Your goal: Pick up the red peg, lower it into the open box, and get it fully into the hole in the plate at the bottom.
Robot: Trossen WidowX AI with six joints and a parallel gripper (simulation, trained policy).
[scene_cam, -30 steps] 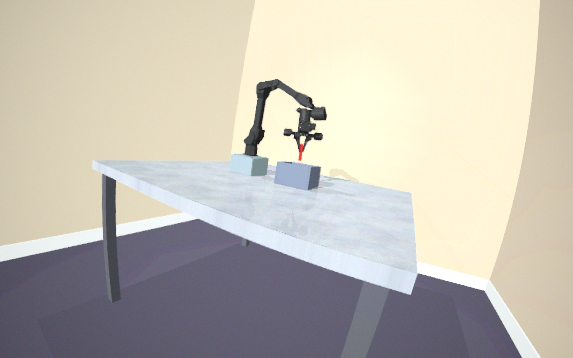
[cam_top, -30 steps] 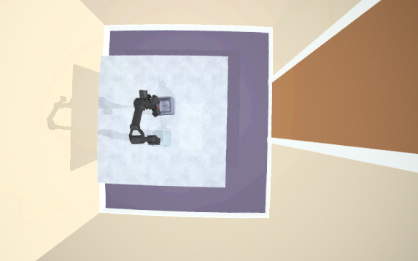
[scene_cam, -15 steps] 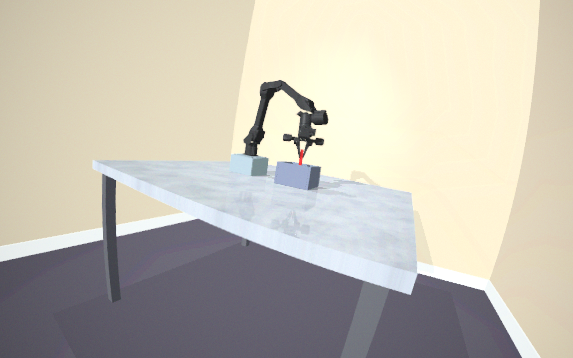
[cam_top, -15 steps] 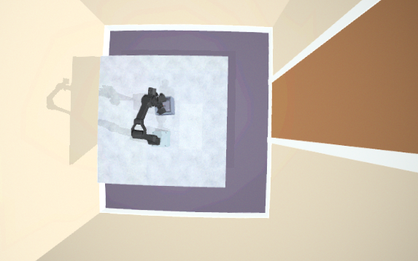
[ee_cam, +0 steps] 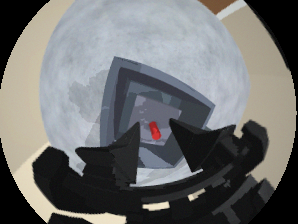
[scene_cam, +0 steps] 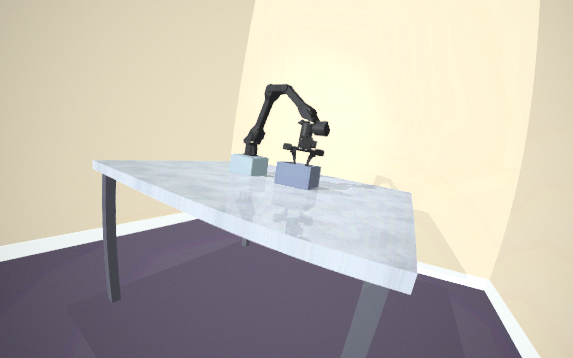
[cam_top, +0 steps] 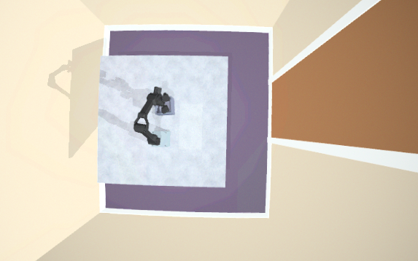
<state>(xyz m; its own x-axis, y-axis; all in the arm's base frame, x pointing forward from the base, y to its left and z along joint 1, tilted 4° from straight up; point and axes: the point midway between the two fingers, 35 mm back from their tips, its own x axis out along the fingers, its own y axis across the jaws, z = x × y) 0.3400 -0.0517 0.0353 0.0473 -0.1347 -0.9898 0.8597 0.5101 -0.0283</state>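
Right now my gripper tip is 30 mm above the red peg, 20 mm to the right of it and 10 mm past it. From my gripper tip the other things lie so: grey box: 50 mm below, 10 mm to the left, 10 mm behind.
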